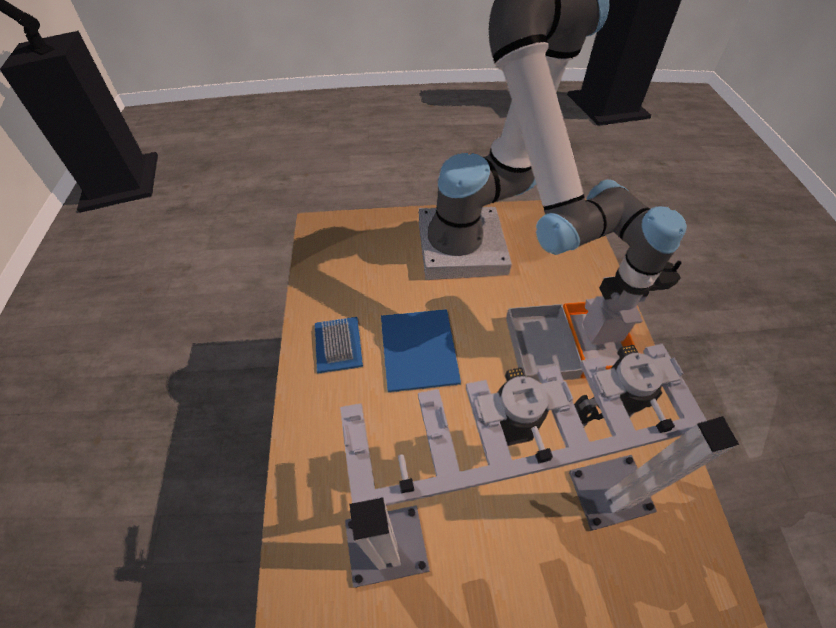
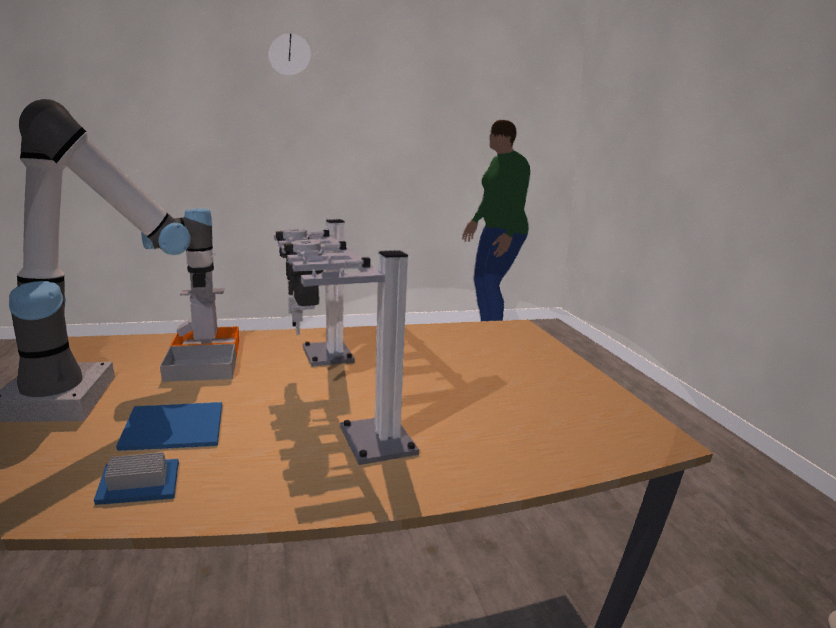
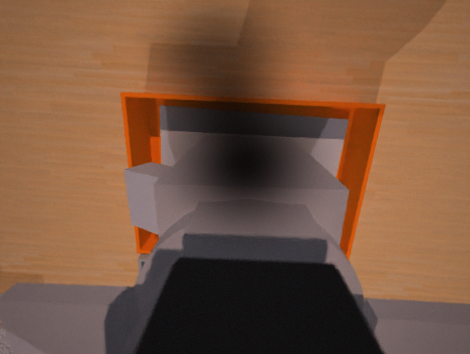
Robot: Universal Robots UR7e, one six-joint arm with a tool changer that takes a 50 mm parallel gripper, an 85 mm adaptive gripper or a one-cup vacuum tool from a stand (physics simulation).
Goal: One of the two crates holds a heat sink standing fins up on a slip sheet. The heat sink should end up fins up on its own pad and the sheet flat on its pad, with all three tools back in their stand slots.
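Places are measured from the arm's base along level axes (x ahead, y left, z up), in metres.
Pixels of known places: arm's base at its link origin: (image 1: pixel 455 235) (image 2: pixel 51 383).
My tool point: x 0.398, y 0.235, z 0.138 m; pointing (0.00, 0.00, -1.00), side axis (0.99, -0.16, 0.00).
Observation:
Ahead of a thing's pixels: the offset from my tool point to its middle. "*": to the spot under its first point.
The heat sink {dx -0.172, dy -0.607, dz -0.163 m} (image 1: pixel 337 341) (image 2: pixel 135 471) stands fins up on the small blue pad {* dx -0.136, dy -0.565, dz -0.179 m} (image 1: pixel 358 351) (image 2: pixel 172 479). The large blue pad {* dx -0.095, dy -0.426, dz -0.178 m} (image 1: pixel 419 351) (image 2: pixel 172 425) lies beside it, bare. The pale slip sheet {dx +0.002, dy +0.001, dz -0.177 m} (image 1: pixel 598 354) (image 3: pixel 200 120) lies in the orange crate (image 1: pixel 575 307) (image 3: pixel 366 165). My gripper, the one-cup vacuum tool {dx -0.010, dy +0.004, dz -0.086 m} (image 1: pixel 601 334) (image 2: pixel 204 331) (image 3: pixel 250 200), reaches down into that crate over the sheet. Its body hides the cup, so contact and suction cannot be told. Two other tools {* dx +0.219, dy -0.370, dz +0.160 m} (image 1: pixel 523 402) {* dx +0.231, dy -0.189, dz +0.160 m} (image 1: pixel 638 375) hang in the stand (image 1: pixel 473 477) (image 2: pixel 390 351); its left slot is empty.
An empty grey crate {dx -0.028, dy -0.140, dz -0.167 m} (image 1: pixel 535 312) (image 2: pixel 199 371) stands right beside the orange crate, towards the large pad. The stand's rail and two posts run along the side of the crates and pads away from the robot base (image 1: pixel 466 267). A person (image 2: pixel 506 196) stands beyond the table.

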